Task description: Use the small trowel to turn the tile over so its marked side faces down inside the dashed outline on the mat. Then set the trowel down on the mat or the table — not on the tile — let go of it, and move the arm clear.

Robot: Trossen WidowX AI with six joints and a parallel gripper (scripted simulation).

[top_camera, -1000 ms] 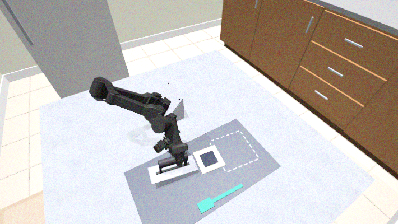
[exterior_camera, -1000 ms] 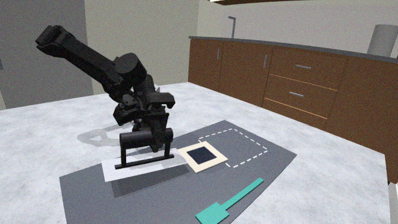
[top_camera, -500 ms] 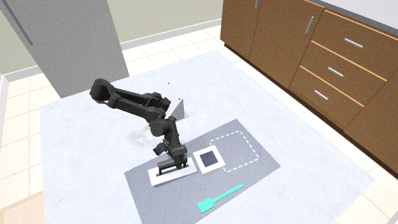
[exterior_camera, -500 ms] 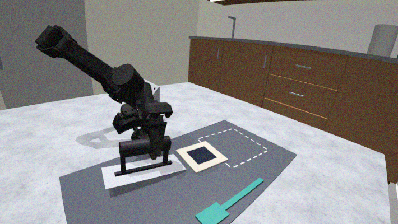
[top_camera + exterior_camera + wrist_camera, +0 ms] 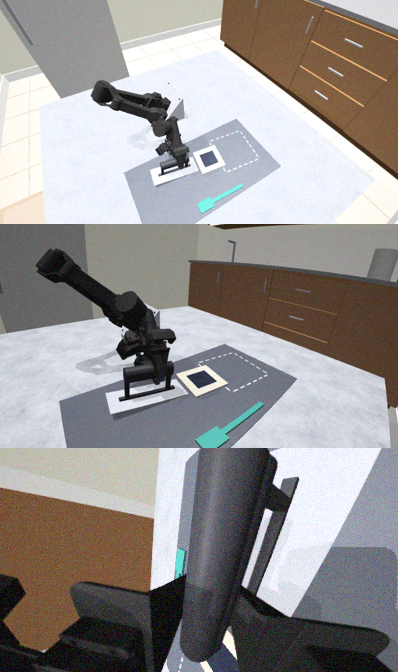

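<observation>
Right now the grey mat is 40 mm ahead of my gripper tip, 90 mm to the left of it and 80 mm below it. From my gripper tip the other things lie so: teal flat tool (180 mm ahead, 50 mm to the left, 50 mm below); then tile (20 mm ahead, 140 mm to the left, 50 mm below).
</observation>
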